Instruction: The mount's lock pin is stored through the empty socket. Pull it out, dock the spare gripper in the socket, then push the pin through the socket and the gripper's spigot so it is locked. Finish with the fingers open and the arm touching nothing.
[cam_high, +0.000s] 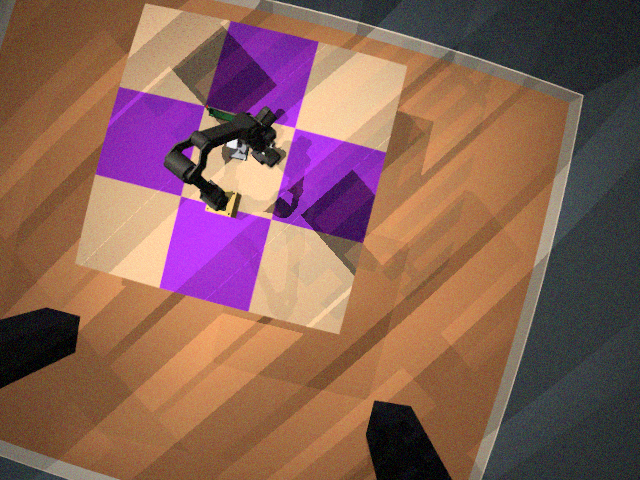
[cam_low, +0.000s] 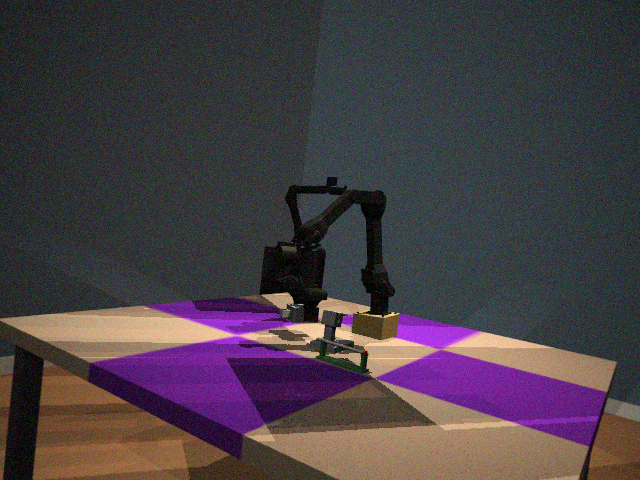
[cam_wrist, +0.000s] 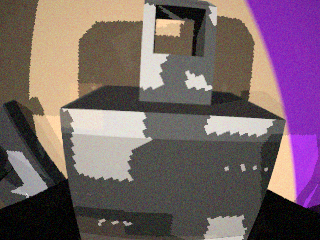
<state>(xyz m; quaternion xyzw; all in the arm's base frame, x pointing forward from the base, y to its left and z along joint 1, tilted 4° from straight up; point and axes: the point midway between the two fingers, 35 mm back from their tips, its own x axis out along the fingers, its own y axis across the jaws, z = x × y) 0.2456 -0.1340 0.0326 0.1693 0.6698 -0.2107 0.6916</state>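
The mount is 30 mm ahead of my gripper tip and 130 mm to the left of it. From my gripper tip the other things lie so: green rack (150 mm ahead, 230 mm to the left, 30 mm below); spare gripper (10 mm ahead, 10 mm to the right, 20 mm above).
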